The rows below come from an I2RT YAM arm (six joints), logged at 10 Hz.
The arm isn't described. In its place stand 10 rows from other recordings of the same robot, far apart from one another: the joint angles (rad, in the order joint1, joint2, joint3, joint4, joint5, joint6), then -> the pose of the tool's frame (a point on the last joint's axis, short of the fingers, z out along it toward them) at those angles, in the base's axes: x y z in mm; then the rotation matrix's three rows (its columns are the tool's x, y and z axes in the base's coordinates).
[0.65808 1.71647 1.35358 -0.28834 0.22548 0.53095] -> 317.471 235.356 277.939; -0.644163 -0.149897 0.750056; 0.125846 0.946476 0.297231; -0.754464 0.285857 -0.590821
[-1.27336 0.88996 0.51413 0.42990 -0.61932 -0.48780] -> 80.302 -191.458 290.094; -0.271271 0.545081 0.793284; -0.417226 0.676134 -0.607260; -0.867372 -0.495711 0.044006
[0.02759 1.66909 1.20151 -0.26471 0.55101 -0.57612] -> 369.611 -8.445 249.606; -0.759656 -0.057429 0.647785; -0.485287 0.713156 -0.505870; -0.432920 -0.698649 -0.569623
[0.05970 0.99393 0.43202 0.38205 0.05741 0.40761] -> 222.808 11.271 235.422; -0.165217 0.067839 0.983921; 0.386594 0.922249 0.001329; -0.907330 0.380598 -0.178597
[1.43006 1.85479 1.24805 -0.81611 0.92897 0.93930] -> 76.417 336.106 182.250; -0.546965 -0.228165 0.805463; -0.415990 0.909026 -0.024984; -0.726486 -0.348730 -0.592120
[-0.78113 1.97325 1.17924 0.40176 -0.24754 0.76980] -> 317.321 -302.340 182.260; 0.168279 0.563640 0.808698; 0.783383 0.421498 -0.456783; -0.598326 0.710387 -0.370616
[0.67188 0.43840 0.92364 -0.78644 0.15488 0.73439] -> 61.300 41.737 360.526; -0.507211 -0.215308 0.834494; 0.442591 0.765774 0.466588; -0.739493 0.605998 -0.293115
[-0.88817 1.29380 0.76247 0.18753 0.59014 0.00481] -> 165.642 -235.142 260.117; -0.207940 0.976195 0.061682; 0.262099 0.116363 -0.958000; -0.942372 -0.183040 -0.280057
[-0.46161 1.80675 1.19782 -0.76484 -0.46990 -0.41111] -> 309.533 -135.975 175.569; -0.931840 -0.059598 0.357941; 0.065584 0.942514 0.327669; -0.356893 0.328810 -0.874364
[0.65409 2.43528 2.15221 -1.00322 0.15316 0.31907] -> 402.878 302.035 169.235; -0.901217 -0.299764 0.312968; -0.300305 0.952650 0.047706; -0.312449 -0.050992 -0.948565
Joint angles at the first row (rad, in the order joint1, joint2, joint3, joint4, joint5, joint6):
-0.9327 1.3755 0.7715 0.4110 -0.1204 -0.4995
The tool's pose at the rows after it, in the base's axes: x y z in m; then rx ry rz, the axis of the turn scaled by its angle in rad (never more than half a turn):
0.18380 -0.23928 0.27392 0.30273 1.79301 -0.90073
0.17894 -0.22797 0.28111 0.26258 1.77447 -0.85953
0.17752 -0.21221 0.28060 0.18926 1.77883 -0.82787
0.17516 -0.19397 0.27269 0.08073 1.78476 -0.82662
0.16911 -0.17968 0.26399 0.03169 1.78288 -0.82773
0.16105 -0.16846 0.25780 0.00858 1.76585 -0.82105
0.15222 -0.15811 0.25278 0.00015 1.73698 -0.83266
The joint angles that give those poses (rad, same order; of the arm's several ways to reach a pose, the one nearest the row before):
-0.9327 1.3176 0.7644 0.3926 -0.1435 -0.4760
-0.9289 1.2589 0.7469 0.3651 -0.1931 -0.4683
-0.9035 1.2021 0.7094 0.3436 -0.2301 -0.4932
-0.8713 1.1420 0.6416 0.3522 -0.2598 -0.5567
-0.8542 1.0828 0.5737 0.3640 -0.2703 -0.5847
-0.8515 1.0227 0.5138 0.3785 -0.2892 -0.5876
-0.8514 0.9583 0.4539 0.4038 -0.2937 -0.5853

